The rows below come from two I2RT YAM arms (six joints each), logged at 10 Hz.
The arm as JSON. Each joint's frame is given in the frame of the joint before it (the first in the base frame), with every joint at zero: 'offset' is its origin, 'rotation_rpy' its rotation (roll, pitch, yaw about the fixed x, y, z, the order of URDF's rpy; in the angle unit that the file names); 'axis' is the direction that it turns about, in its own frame. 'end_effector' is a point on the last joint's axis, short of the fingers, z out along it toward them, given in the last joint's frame.
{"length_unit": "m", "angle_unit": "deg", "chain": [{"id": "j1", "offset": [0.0, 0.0, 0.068], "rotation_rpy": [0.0, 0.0, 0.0], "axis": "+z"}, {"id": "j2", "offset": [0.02, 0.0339, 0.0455], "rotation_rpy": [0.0, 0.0, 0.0], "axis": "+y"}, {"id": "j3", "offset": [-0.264, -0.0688, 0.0], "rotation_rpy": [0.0, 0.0, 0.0], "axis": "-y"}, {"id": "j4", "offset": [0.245, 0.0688, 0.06], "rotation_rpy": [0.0, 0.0, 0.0], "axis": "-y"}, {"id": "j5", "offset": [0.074, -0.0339, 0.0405], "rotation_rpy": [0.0, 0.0, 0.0], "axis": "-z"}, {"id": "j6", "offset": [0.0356, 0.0, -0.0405], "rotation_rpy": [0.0, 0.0, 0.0], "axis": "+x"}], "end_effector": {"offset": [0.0, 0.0, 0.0], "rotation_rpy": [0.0, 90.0, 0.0]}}
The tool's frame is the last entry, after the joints.
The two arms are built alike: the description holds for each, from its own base.
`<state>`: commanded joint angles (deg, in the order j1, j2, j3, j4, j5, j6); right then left.
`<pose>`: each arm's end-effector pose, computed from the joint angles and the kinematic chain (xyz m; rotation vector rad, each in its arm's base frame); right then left.
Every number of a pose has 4 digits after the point. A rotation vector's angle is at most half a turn.
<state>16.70 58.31 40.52 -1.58 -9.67 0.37 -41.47 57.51 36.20 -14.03 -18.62 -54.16</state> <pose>0.2242 0.0735 0.2842 -0.3860 1.8812 0.3619 0.1695 -0.1346 0.2407 -0.4297 2.1726 -0.6021</pose>
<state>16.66 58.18 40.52 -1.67 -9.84 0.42 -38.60 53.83 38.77 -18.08 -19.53 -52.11</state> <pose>0.2238 0.0733 0.2846 -0.3864 1.8805 0.3649 0.1687 -0.1195 0.2621 -0.4532 2.1180 -0.5699</pose>
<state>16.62 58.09 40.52 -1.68 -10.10 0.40 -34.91 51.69 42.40 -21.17 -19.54 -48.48</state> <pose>0.2235 0.0732 0.2849 -0.3890 1.8786 0.3685 0.1713 -0.1050 0.2858 -0.4540 2.0633 -0.5296</pose>
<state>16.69 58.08 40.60 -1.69 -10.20 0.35 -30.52 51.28 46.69 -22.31 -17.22 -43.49</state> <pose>0.2234 0.0736 0.2854 -0.3921 1.8766 0.3704 0.1778 -0.0926 0.3108 -0.4202 2.0121 -0.5089</pose>
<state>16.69 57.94 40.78 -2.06 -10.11 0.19 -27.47 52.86 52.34 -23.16 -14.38 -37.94</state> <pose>0.2230 0.0734 0.2864 -0.3937 1.8769 0.3670 0.1864 -0.0869 0.3382 -0.3461 1.9738 -0.4930</pose>
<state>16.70 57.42 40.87 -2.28 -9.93 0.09 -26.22 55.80 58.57 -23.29 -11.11 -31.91</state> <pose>0.2214 0.0728 0.2885 -0.3928 1.8700 0.3631 0.1963 -0.0890 0.3654 -0.2280 1.9399 -0.4909</pose>
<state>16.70 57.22 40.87 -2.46 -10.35 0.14 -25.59 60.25 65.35 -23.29 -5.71 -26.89</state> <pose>0.2206 0.0729 0.2889 -0.3969 1.8690 0.3707 0.2105 -0.0969 0.3901 -0.0911 1.9195 -0.5288</pose>
